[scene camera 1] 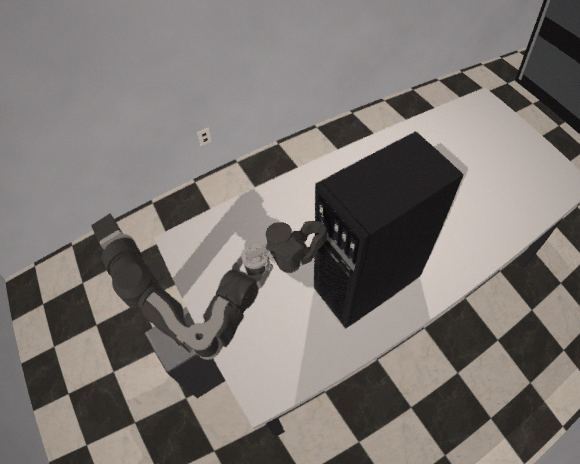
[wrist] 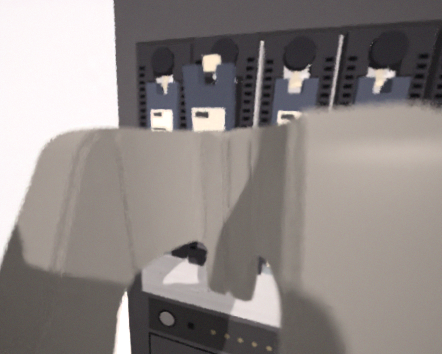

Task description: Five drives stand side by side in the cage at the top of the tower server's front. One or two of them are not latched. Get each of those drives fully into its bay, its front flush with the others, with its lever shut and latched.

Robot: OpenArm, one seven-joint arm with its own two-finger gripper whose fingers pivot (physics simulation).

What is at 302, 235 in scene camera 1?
My gripper.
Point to a drive cage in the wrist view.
172, 277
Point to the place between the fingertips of my gripper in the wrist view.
237, 209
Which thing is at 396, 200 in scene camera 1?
A black tower server.
